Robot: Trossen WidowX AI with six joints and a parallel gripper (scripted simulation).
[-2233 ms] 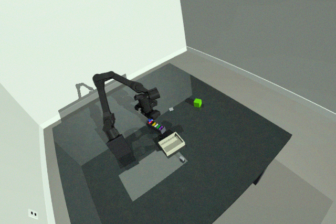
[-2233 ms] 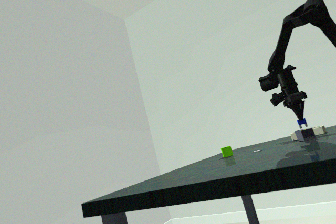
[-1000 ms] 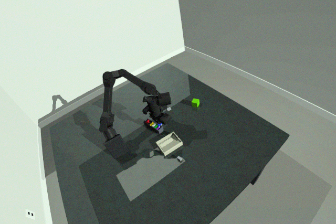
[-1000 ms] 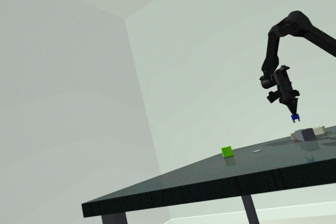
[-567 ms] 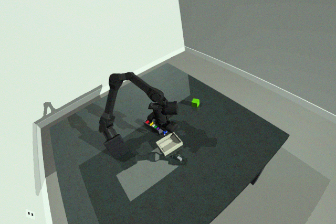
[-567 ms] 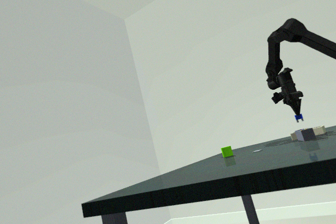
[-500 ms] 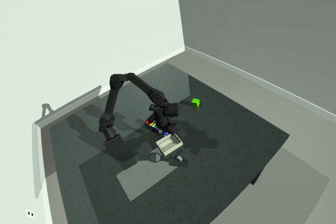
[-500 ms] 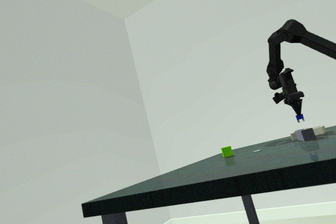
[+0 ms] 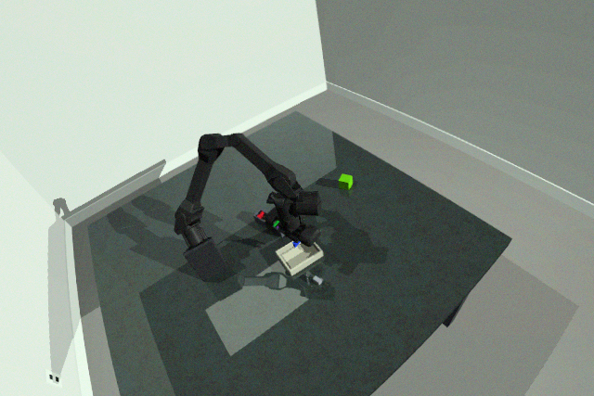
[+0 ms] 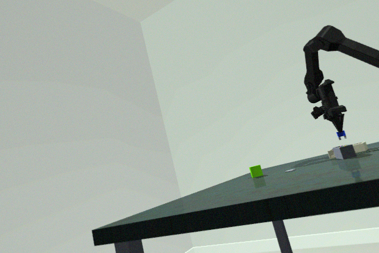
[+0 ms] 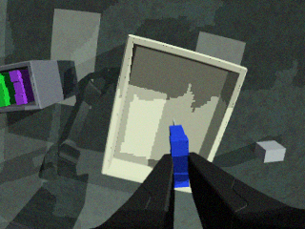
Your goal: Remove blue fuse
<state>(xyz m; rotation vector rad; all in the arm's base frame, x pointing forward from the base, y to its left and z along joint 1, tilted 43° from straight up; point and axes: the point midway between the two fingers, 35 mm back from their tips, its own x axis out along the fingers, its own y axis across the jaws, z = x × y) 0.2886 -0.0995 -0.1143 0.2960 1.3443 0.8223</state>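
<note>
My gripper tip is 10 mm above the blue fuse. From my gripper tip the other things lie so: cream tray: 90 mm below; green fuse: 10 mm behind, 160 mm to the left, 60 mm below; purple fuse: 140 mm to the left, 60 mm below.
</note>
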